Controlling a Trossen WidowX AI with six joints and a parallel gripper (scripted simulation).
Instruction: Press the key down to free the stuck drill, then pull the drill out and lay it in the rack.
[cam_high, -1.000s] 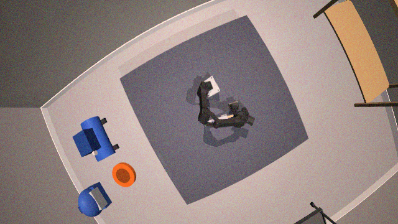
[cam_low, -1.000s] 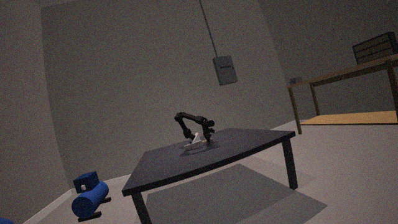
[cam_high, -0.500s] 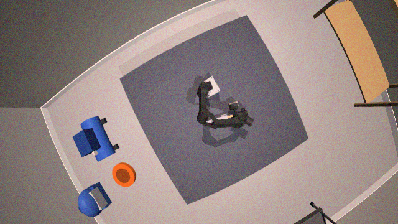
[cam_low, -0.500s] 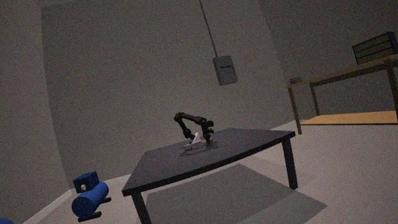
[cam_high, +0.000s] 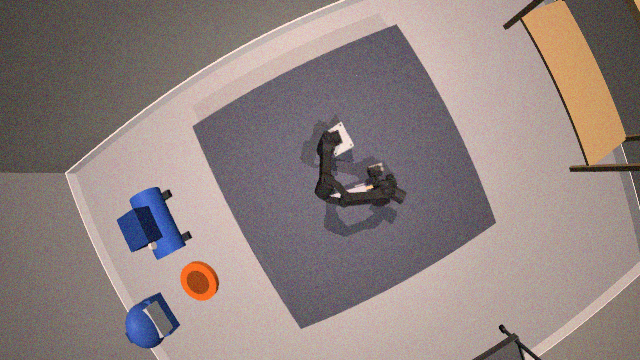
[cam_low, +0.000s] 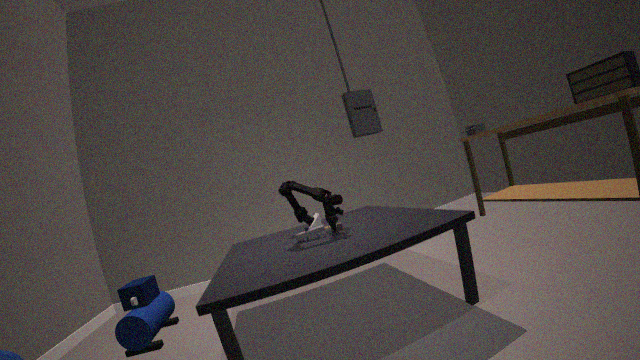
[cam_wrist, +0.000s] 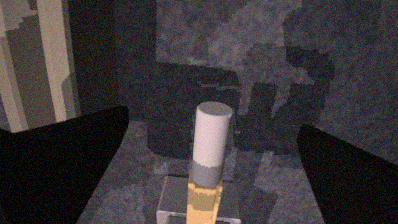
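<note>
Right now my gripper tip is 40 mm to the left of the drill and 30 mm below it. Also, from my gripper tip: rack (80 mm behind, 30 mm to the left).
</note>
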